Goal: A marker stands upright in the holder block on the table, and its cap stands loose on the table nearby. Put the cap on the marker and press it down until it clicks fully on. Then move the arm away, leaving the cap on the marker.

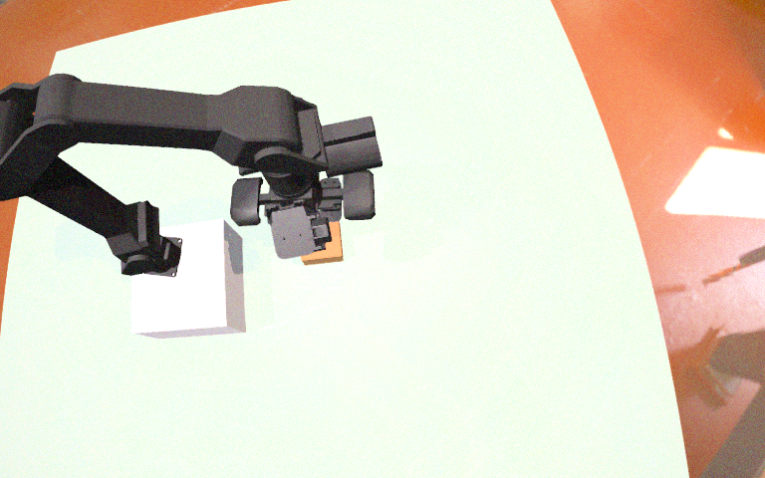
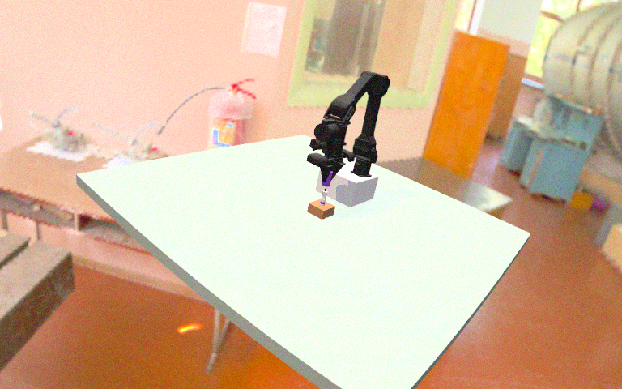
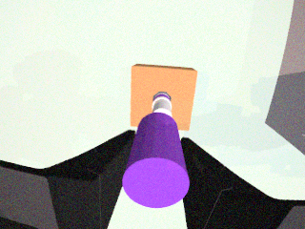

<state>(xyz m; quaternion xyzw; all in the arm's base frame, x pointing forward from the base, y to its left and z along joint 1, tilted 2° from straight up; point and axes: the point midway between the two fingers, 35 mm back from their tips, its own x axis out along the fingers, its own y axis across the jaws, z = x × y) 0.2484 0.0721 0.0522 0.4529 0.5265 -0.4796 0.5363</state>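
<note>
The holder block is 11 cm below my gripper tip. From my gripper tip the other things lie so: purple cap (1 cm above).
</note>
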